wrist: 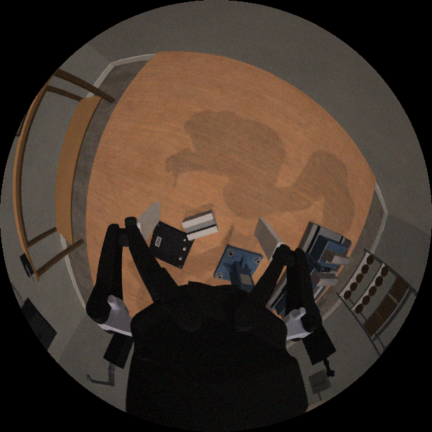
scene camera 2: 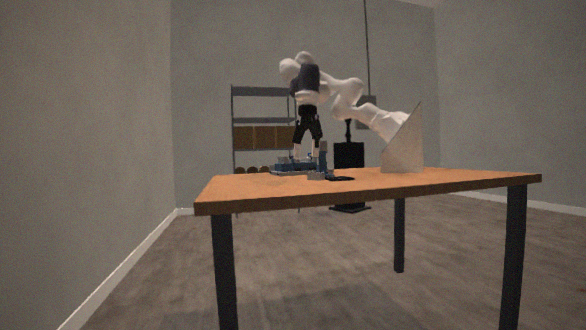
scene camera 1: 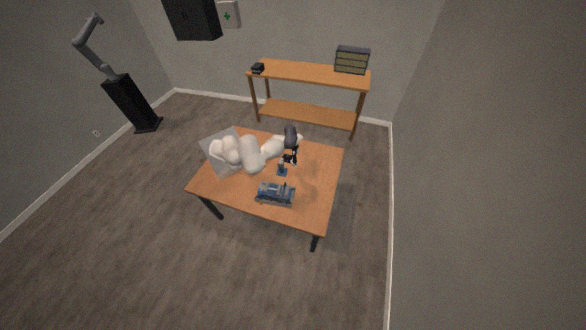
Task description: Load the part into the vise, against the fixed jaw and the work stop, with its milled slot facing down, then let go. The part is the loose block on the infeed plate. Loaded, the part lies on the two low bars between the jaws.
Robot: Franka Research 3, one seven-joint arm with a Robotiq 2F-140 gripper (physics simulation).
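Observation:
The part, a light grey block (wrist: 200,223) (scene camera 2: 315,176), lies at the edge of the black infeed plate (wrist: 169,246) (scene camera 2: 342,178); I cannot tell whether it overlaps the plate. In the wrist view a darker band, apparently the slot, runs between two light strips on its upward side. My gripper (wrist: 209,218) (scene camera 2: 306,152) is open and empty, above the table, with its fingertips apart on either side of the part in the wrist view. The blue and grey vise (scene camera 1: 275,193) (wrist: 327,252) stands apart from the part; its work stop and low bars are not clearly distinguishable.
A blue stand (scene camera 1: 282,172) (wrist: 230,260) with an upright post stands between the plate and the vise, close to the right finger in the wrist view. The wooden table (scene camera 1: 320,170) carries them. A slanted grey panel (scene camera 2: 407,150) is at the arm's base.

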